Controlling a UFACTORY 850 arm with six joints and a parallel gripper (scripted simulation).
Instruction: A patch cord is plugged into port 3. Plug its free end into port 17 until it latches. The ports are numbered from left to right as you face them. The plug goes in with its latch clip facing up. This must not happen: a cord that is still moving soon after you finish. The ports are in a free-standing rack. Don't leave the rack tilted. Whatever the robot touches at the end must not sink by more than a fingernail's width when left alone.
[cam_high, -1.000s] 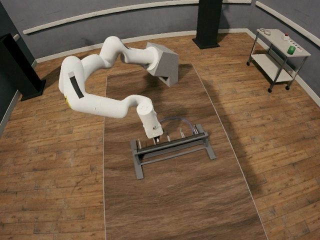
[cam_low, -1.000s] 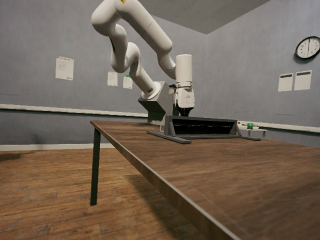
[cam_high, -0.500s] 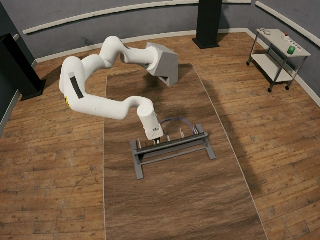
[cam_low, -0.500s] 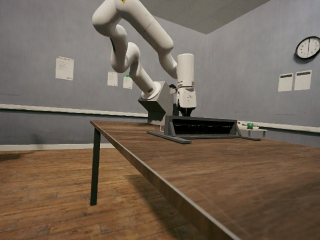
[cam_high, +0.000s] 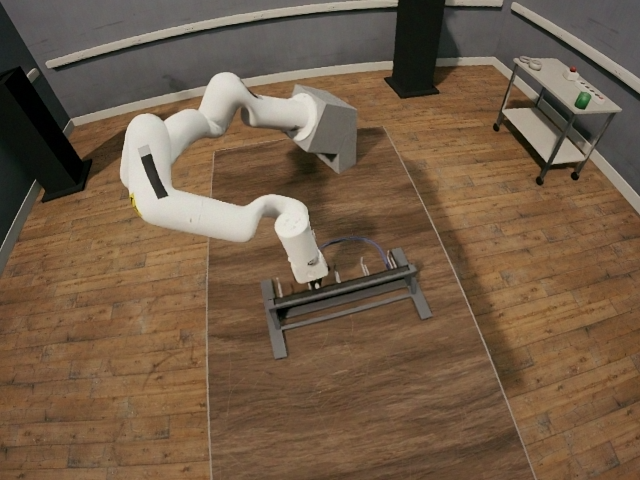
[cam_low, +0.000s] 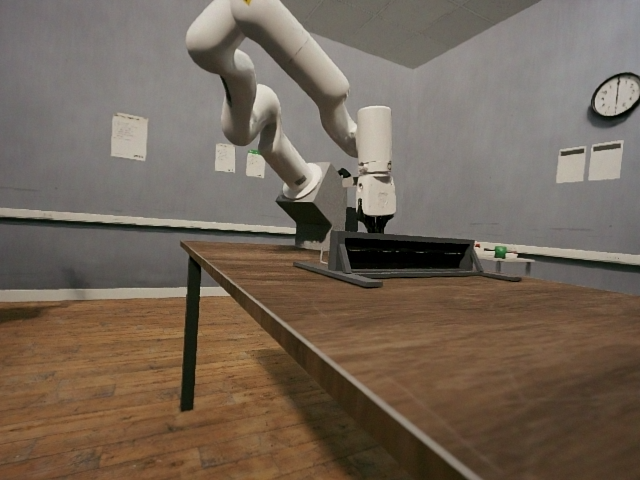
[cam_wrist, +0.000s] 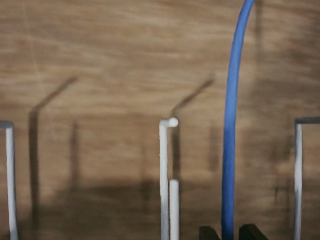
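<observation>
Now: hand 20 mm short of the white plug and 10 mm above it.
</observation>
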